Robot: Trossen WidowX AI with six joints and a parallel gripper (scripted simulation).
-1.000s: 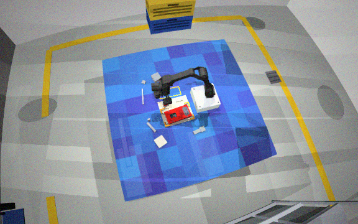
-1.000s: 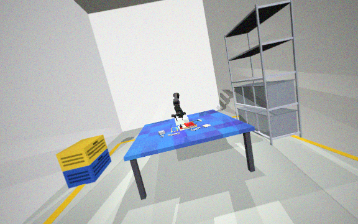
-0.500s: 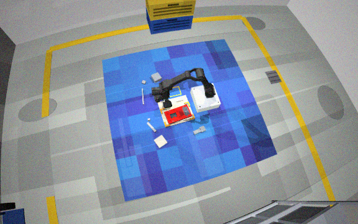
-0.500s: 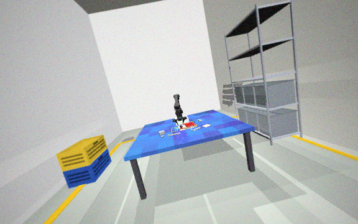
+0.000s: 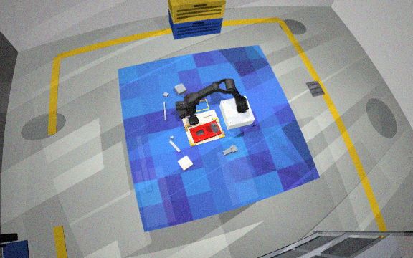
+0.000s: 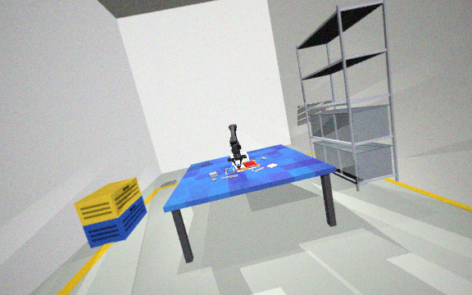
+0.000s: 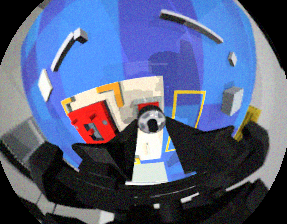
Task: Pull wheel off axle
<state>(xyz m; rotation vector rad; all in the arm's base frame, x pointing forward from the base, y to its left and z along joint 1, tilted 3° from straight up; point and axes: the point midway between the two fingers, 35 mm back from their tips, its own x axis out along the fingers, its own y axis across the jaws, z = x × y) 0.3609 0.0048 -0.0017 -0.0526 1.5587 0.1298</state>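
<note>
Right now my gripper tip is right at the wheel. Round my gripper tip: flat tile 320 mm to the left, 80 mm ahead, 30 mm below; thin rod 180 mm ahead, 90 mm to the right, 30 mm below.
</note>
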